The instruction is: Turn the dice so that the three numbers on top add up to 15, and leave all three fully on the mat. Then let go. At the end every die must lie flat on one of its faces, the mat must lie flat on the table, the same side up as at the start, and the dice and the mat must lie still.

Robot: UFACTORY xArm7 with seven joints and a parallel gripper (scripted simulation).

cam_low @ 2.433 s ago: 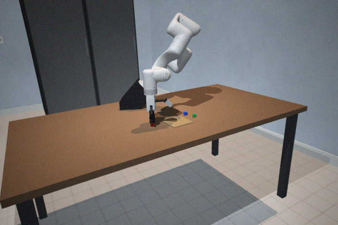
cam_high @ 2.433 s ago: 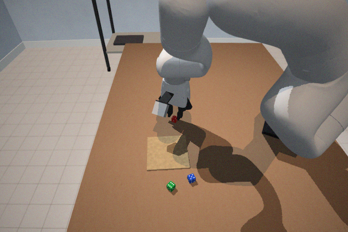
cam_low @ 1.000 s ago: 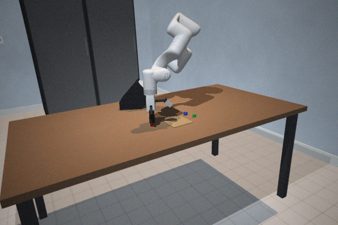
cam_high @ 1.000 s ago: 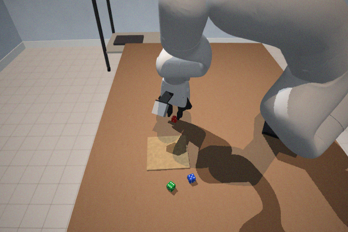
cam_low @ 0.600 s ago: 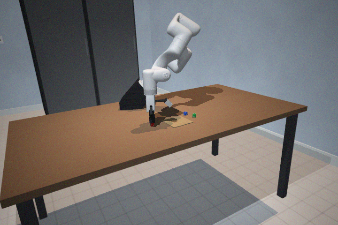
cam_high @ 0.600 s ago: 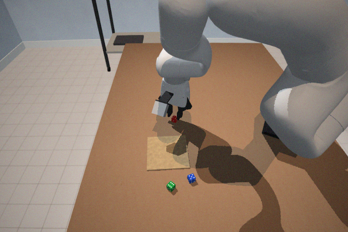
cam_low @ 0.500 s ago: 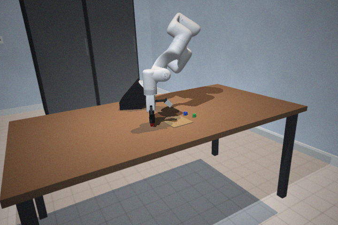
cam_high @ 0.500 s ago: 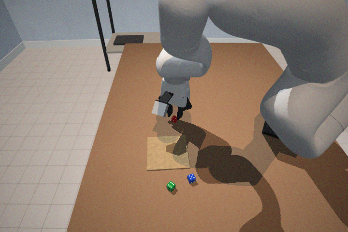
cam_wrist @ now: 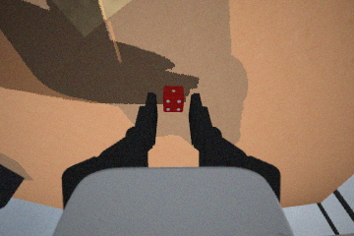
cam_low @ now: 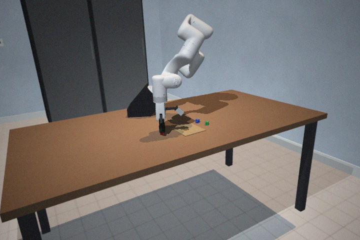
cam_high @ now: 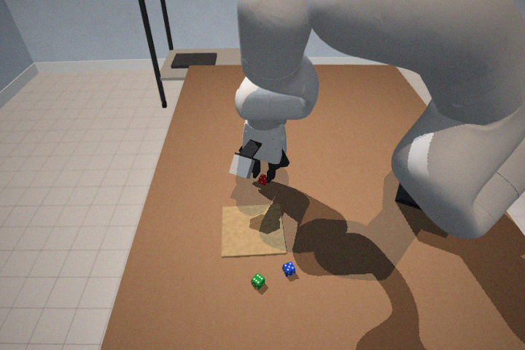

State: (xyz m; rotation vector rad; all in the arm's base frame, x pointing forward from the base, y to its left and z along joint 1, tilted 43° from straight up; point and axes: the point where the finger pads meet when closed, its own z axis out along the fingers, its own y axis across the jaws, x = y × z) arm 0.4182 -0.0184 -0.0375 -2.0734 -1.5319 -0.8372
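My gripper is now 3 cm above the red die. Round my hand: blue die 24 cm to the left, 11 cm behind, 3 cm below; tan mat 16 cm to the left, 4 cm below, 1 cm behind; green die 28 cm to the left, 5 cm behind, 3 cm below.
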